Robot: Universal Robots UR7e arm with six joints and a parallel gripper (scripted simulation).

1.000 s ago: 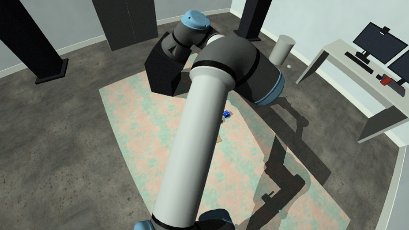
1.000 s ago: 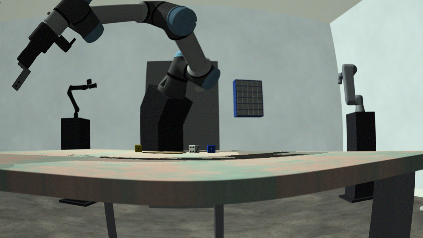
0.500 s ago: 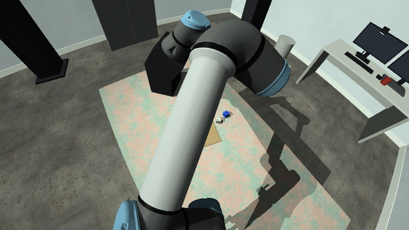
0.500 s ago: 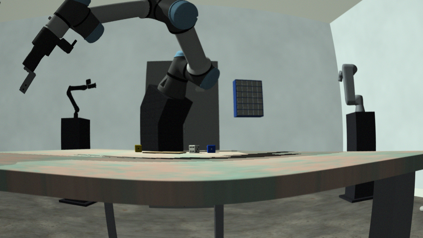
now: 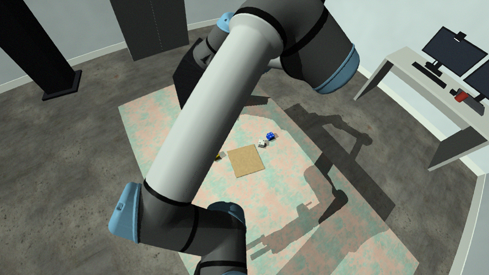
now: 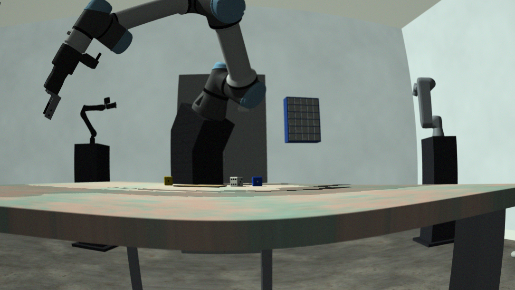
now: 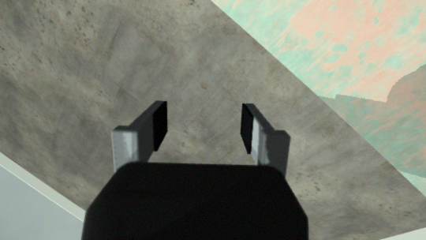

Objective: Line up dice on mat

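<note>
Right now my hand is 440 mm past the yellow die, 230 mm to the right of it and 180 mm above it. From my hand the other things lie so: white die 470 mm to the left, 430 mm behind, 180 mm below; then blue die 530 mm to the left, 460 mm behind, 180 mm below; then tan mat 380 mm behind, 360 mm to the left, 190 mm below.
</note>
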